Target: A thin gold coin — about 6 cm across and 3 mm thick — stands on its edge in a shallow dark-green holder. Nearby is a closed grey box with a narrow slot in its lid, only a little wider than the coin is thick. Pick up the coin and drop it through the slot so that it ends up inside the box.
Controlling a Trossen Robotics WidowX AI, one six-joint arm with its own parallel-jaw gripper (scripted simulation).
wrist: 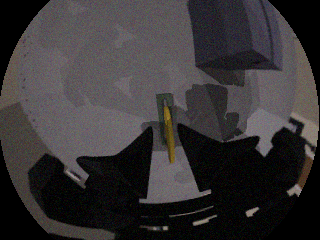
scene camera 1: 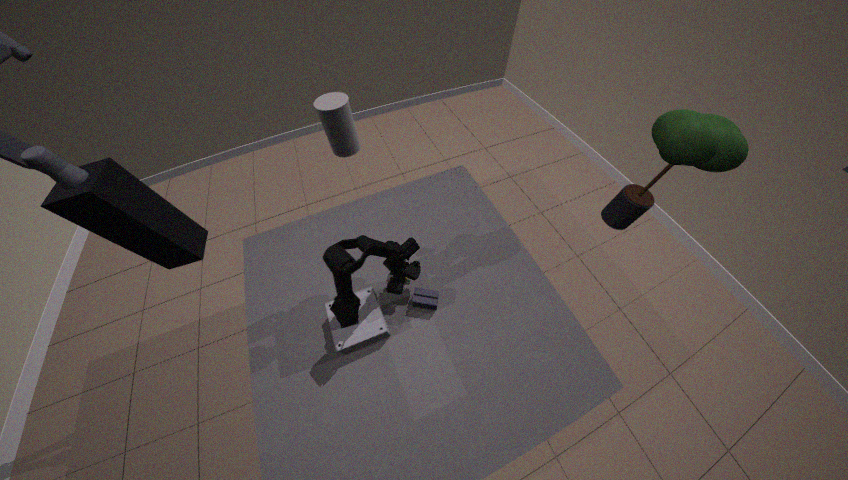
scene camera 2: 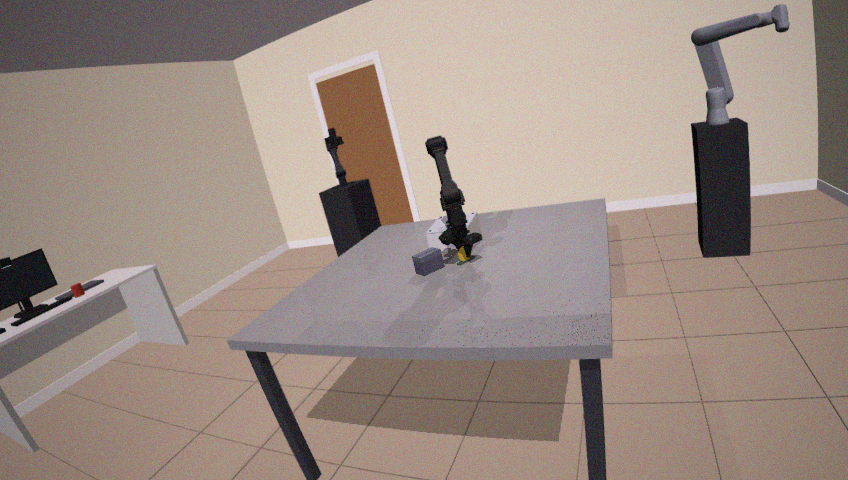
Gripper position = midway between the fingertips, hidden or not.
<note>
I see my gripper [scene camera 2: 465, 256].
My gripper is seen too in the wrist view [wrist: 164, 128].
</note>
